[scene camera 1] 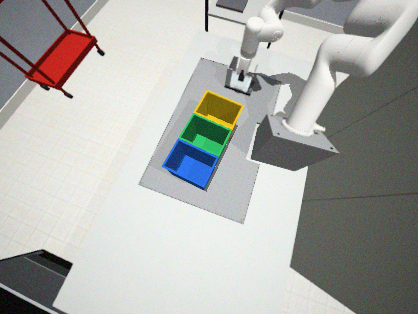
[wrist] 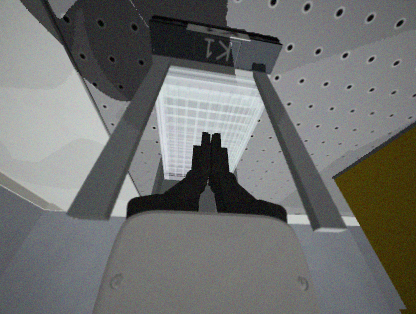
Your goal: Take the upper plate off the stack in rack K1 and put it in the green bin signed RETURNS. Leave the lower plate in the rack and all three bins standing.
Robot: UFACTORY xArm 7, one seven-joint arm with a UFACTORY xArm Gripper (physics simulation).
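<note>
Rack K1 stands at the far end of the grey mat; its K1 label and grey side rails show in the wrist view. Clear, gridded plates lie inside it; where the upper one ends and the lower one starts is hard to tell. My gripper is shut, its black fingertips together over the plates between the rails, with no plate seen between them. The green bin stands upright between the yellow bin and the blue bin. The RETURNS sign cannot be read.
The bins stand in a row on the grey perforated mat, with the yellow one nearest the rack. The arm's grey base block stands to the right of the bins. A red cart stands on the floor at the left.
</note>
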